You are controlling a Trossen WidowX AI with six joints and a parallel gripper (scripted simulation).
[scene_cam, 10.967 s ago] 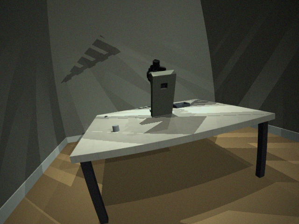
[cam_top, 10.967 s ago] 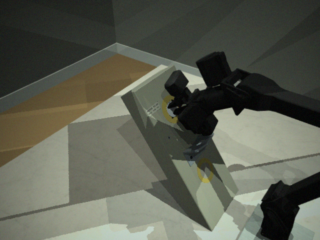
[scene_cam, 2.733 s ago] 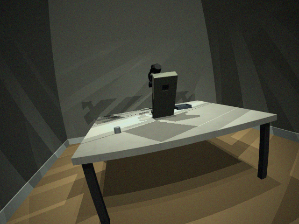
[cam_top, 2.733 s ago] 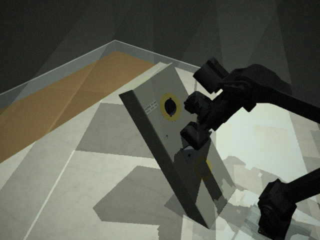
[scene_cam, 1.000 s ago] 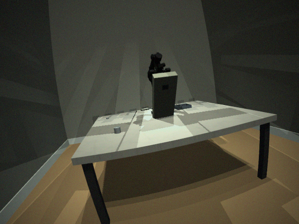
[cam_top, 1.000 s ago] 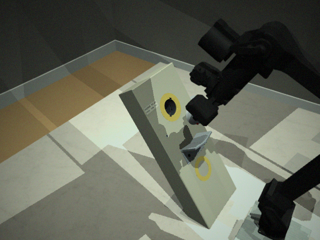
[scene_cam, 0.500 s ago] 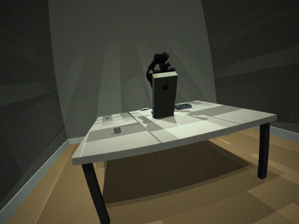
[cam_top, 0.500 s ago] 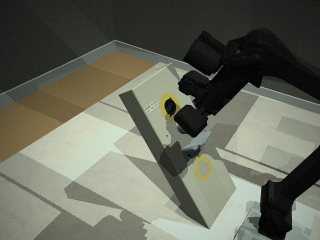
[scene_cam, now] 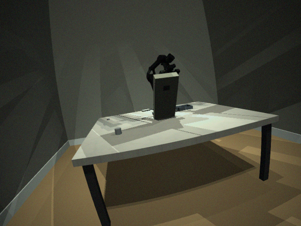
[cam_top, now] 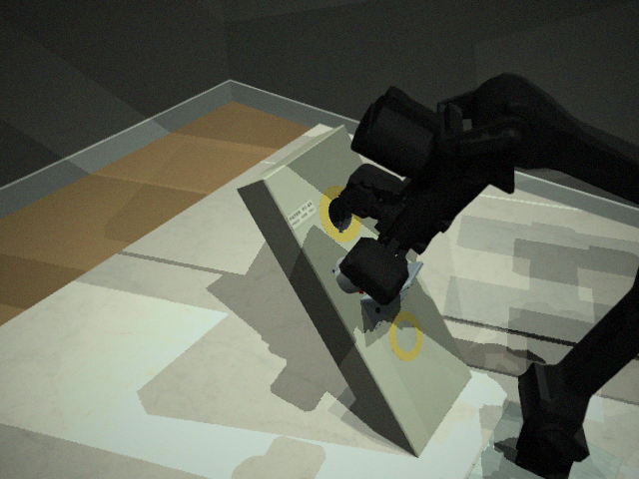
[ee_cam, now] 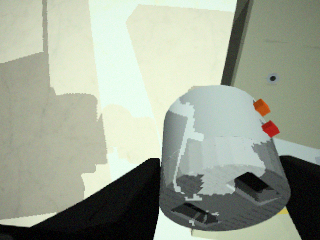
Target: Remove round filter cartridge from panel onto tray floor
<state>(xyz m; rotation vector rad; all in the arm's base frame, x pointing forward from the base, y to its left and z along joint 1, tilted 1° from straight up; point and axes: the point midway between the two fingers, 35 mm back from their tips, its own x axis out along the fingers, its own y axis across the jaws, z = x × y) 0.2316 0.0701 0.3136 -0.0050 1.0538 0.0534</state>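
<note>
My gripper tip is now 29 cm past the tray, 21 cm to the right of it and 30 cm above it. The rest, counted from my gripper tip: grey bracket (10 cm to the right, 12 cm below); round grey filter cartridge (right at my gripper tip).
</note>
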